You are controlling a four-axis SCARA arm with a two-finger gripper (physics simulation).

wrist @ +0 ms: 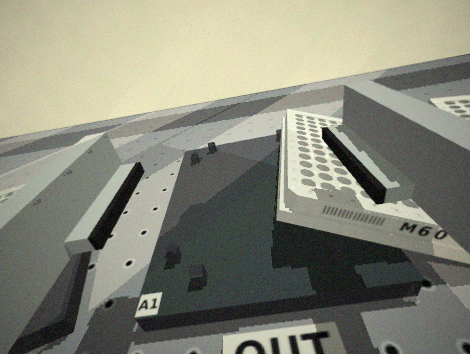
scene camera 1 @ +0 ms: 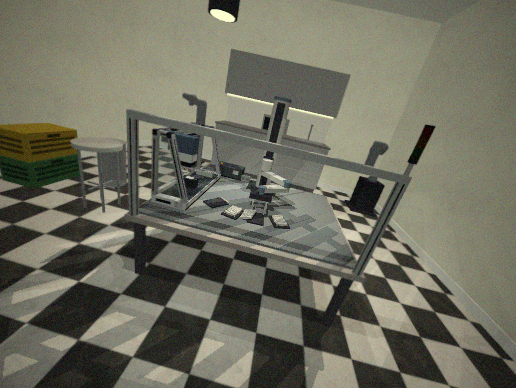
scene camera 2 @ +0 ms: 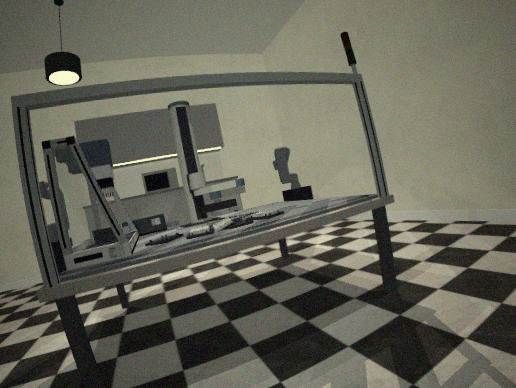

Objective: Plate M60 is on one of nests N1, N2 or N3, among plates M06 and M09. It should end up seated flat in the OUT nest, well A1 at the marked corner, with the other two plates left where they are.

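Places are measured from the arm's base along level axes (x up, y left, z back), in metres.
Pixels of known places: gripper, fingertip midpoint: (wrist: 226,132) (scene camera 1: 258,208) (scene camera 2: 230,210); arm's base at its link origin: (scene camera 2: 201,223).
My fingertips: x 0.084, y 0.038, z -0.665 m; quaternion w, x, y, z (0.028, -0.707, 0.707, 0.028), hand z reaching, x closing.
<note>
For each thing: its top centre in the pictures, then the offset to it from my fingertips.
- Plate M60 at its top centre: (wrist: 351,126) (scene camera 2: 221,219) (scene camera 1: 248,211) dy -0.066, dx -0.026, dz -0.043 m
- dark OUT nest at its top centre: (wrist: 251,174) (scene camera 2: 234,221) (scene camera 1: 256,216) dy -0.004, dx -0.050, dz -0.043 m
- dark nest at its top centre: (scene camera 2: 164,236) (scene camera 1: 216,200) dy -0.341, dx -0.050, dz +0.043 m
Plate M60 (wrist: 320,170) (scene camera 1: 248,214) (scene camera 2: 226,223) is white and lies tilted and turned, over the right part of the dark OUT nest (wrist: 220,240) (scene camera 1: 257,220) in the wrist view. It is not seated flat. Its labelled edge faces the camera, with its right end beyond the nest. The nest's A1 mark is at its near left corner, and the nest's left part is uncovered. My gripper (wrist: 226,132) (scene camera 1: 259,205) is open. In the wrist view its left finger is left of the nest and its right finger appears over M60's right part. Labels M06 and M09 are not readable.
White plates (scene camera 1: 233,212) (scene camera 1: 280,221) lie on either side of M60 and the OUT nest. A dark nest (scene camera 1: 216,202) is further left. A slanted metal frame (scene camera 1: 178,167) stands at the left of the table, and an outer frame rail (scene camera 1: 300,154) surrounds the cell.
</note>
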